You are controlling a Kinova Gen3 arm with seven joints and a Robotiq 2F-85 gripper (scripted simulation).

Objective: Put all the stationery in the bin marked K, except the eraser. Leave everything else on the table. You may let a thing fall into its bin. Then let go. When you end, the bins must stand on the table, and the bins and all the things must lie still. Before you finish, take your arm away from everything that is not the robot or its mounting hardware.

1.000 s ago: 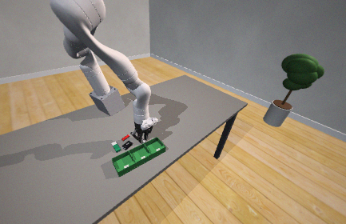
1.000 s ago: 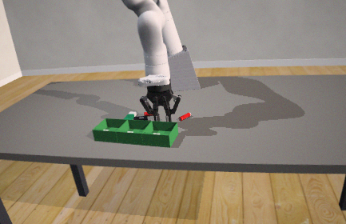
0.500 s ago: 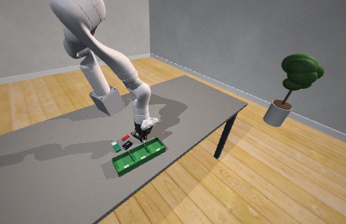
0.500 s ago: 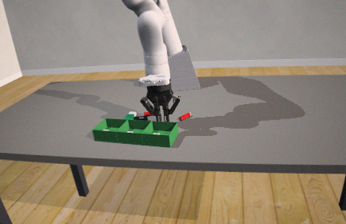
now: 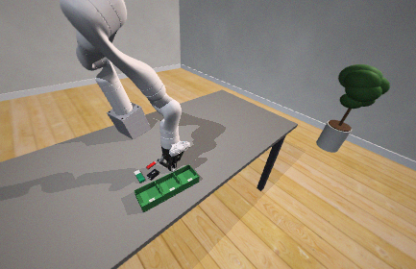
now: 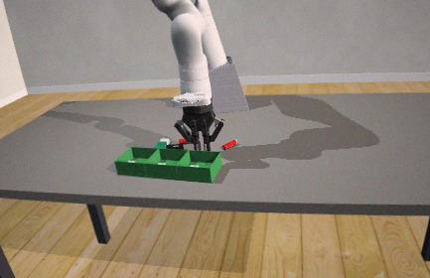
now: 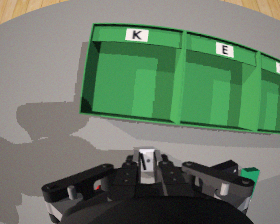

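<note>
Right now the green bin is 8 cm to the right of my hand and 6 cm ahead of it. The rest, counted from my hand: grey-white item (1 cm below); green-and-white eraser (12 cm to the right, 9 cm behind, 2 cm below); black item (9 cm to the right, 4 cm behind, 1 cm below).
</note>
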